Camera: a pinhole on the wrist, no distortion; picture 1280 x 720 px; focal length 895.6 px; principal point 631.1 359.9 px. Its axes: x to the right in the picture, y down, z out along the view. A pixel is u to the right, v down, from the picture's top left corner.
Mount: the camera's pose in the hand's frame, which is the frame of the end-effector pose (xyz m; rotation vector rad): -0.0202 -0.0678 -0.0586 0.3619 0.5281 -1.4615
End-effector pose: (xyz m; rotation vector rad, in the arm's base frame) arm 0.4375 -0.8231 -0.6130 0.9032 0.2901 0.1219
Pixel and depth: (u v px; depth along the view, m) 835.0 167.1 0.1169
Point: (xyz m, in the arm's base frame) 0.4136 -0.9456 -0.7137
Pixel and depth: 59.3 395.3 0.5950
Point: 0.6883 -1.3356 -0.3031
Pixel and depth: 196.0 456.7 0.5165
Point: 0.6711 -1.2640 -0.4388
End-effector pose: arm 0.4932 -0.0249 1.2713 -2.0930 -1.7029 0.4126
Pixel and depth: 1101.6 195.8 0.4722
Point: -0.0741 0.0505 1.3506
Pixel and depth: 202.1 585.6 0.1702
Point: 0.3684 0.0449 1.2065
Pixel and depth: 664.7 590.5 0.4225
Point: 0.1361 0.1959 1.1796
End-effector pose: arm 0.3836 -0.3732 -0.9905 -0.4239 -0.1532 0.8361
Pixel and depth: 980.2 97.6 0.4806
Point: 0.5836 -0.6633 -0.5491
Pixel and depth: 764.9 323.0 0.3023
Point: 0.5208 -0.4778 -0.7227
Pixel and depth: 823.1 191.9 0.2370
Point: 0.4920 -0.5075 -0.7827
